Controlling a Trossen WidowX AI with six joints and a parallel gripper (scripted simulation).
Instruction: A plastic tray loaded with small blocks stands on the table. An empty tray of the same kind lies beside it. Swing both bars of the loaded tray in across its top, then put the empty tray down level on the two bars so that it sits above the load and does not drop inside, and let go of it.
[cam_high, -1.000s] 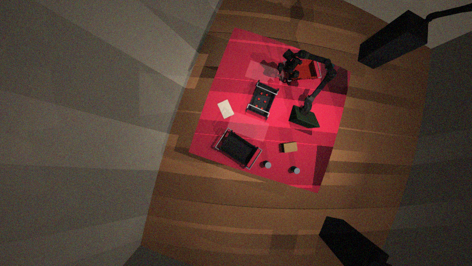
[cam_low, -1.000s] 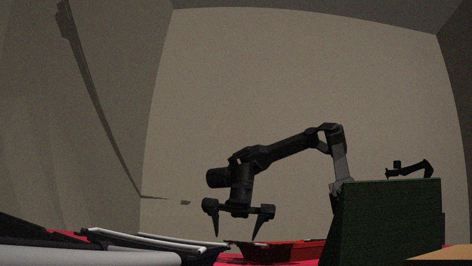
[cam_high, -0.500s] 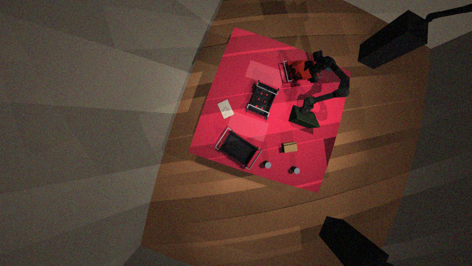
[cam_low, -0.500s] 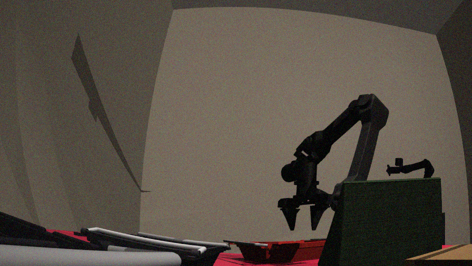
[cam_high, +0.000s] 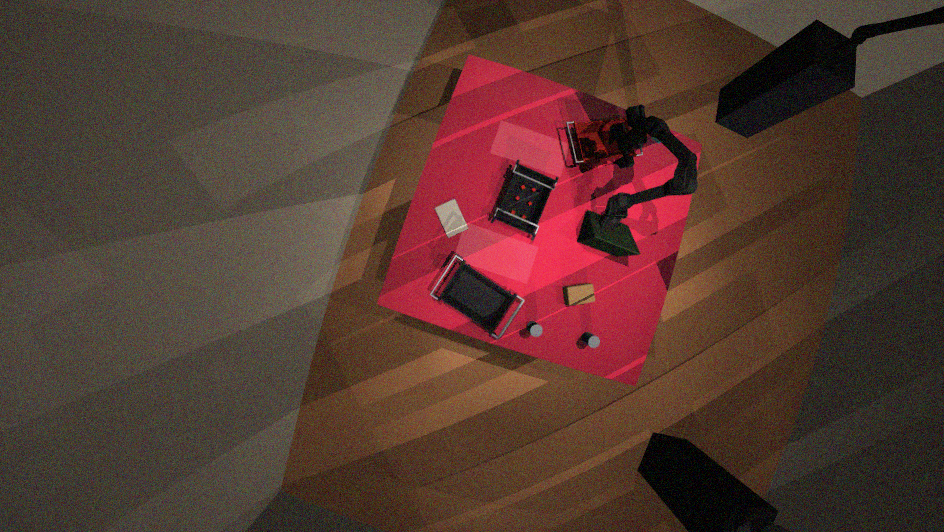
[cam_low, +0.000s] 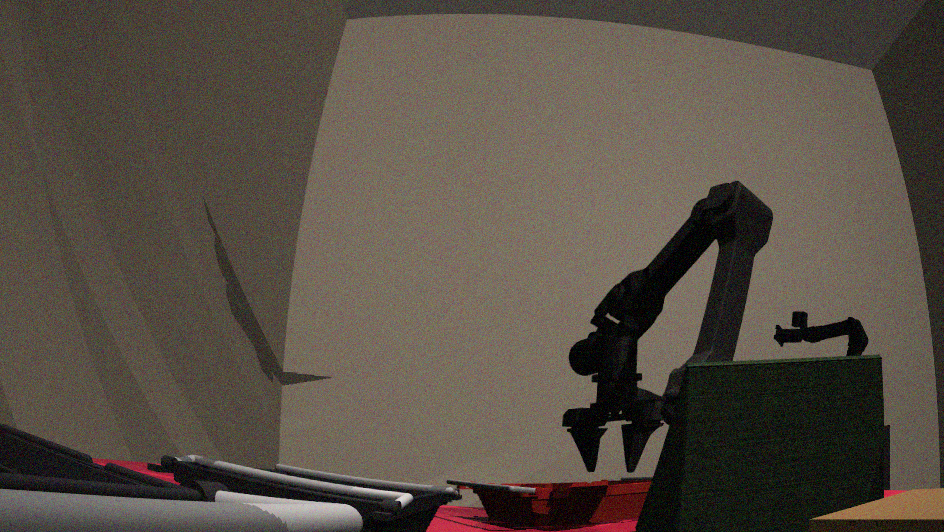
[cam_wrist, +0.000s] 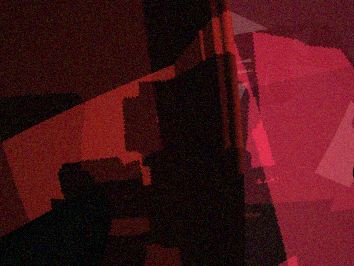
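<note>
My gripper tip is 8 cm to the left of the red tray, 4 cm short of it and 4 cm above it. Also, from my gripper tip: teal block 25 cm behind, 24 cm to the right, 6 cm below; white block 60 cm ahead, 50 cm to the left, 8 cm below; tan box 65 cm to the left, 5 cm below, 5 cm behind.
</note>
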